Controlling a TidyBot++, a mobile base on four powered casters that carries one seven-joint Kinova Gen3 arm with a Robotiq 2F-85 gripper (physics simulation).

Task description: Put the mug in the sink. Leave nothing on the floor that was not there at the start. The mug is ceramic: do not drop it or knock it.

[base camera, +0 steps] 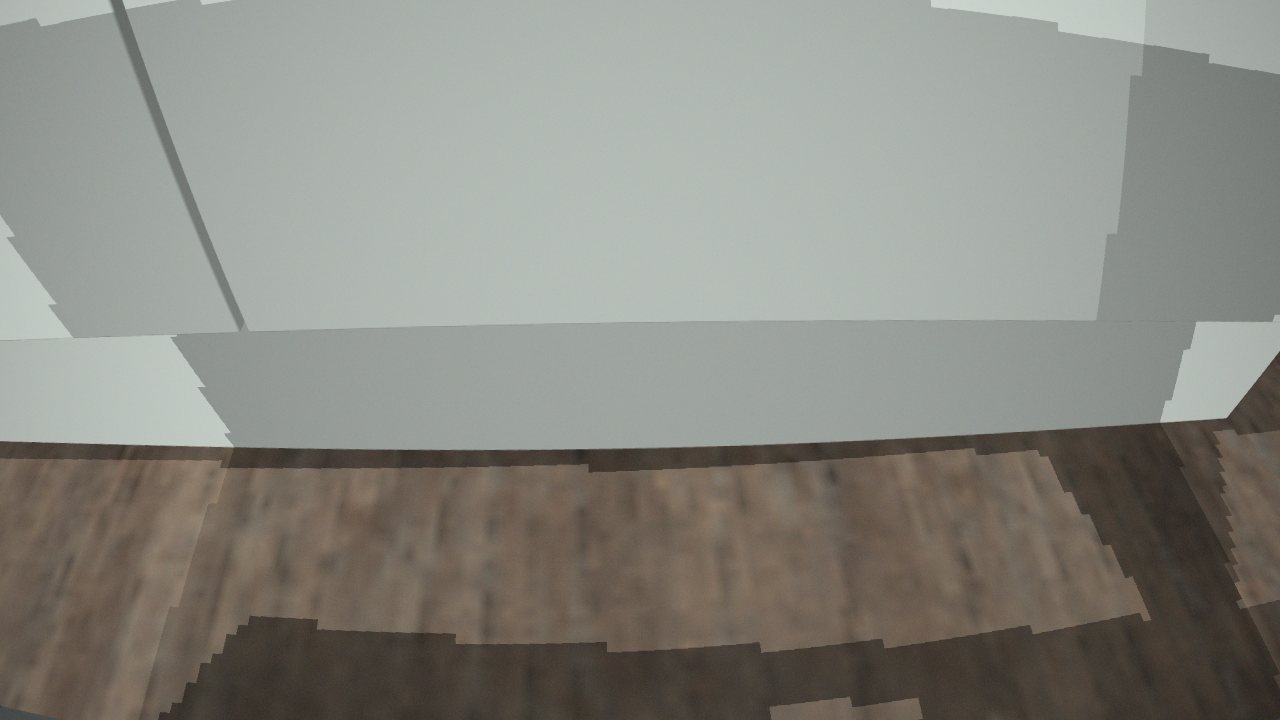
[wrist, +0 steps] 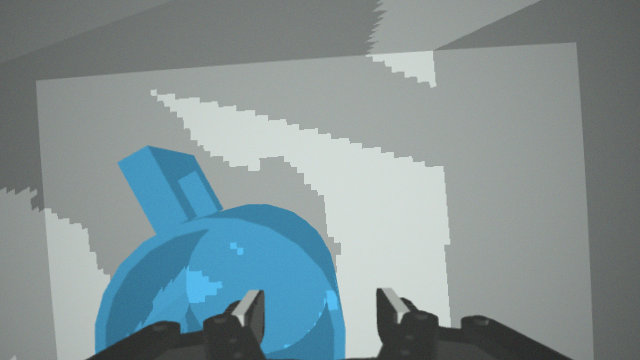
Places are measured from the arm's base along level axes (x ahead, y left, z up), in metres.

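Pixels of known places: gripper, fingertip midpoint: [wrist: 320, 309].
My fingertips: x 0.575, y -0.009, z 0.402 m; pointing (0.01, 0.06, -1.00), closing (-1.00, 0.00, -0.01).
Behind a point stands the place of what it marks.
The blue mug [wrist: 270, 260] {x 0.603, y -0.026, z 0.372 m} is upright in the lower left of the wrist view, seen from above into its open mouth, with its handle pointing up and left. Its near side is cut off by the frame edge. It is over the pale rectangular bottom of what looks like the sink [wrist: 510, 150]; whether its base touches cannot be told. My gripper [wrist: 320, 309] {x 0.574, y -0.009, z 0.402 m} is partly open with nothing held. Its left fingertip overlaps the mug's mouth, and its right fingertip is to the right of the mug's rim. Mug and gripper do not show in the base camera view.
Darker grey side walls [wrist: 612, 175] {x 0.414, y -0.072, z 0.383 m} border the pale bottom at the top, left and right of the wrist view. In the base camera view, a pale cabinet front [base camera: 626, 179] {x 0.312, y 0.003, z -0.180 m} with a dark vertical seam stands close ahead over a recessed base and brown wood floor [base camera: 626, 546] {x 0.305, y 0.002, z -0.396 m}.
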